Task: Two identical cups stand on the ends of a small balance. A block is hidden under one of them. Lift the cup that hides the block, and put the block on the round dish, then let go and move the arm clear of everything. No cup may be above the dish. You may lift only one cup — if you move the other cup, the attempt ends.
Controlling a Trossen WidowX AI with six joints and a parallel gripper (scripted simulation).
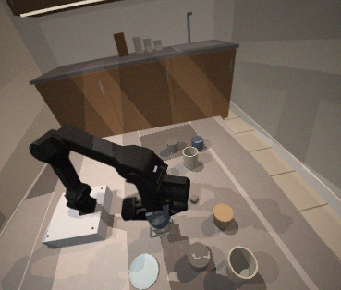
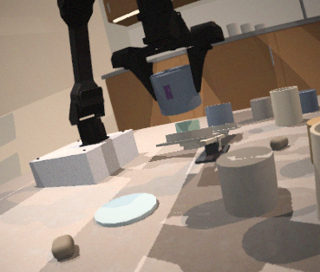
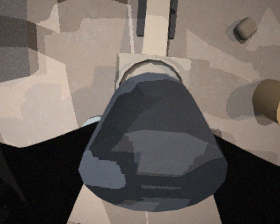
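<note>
My gripper tip is now 9 cm past the round dish, 10 cm to the left of it and 14 cm above it. Round my gripper tip: orange cylinder (24 cm ahead, 2 cm to the right, 11 cm below); small balance (1 cm ahead, 14 cm to the left, 12 cm below); balance beam (1 cm ahead, 14 cm to the left, 11 cm below).
</note>
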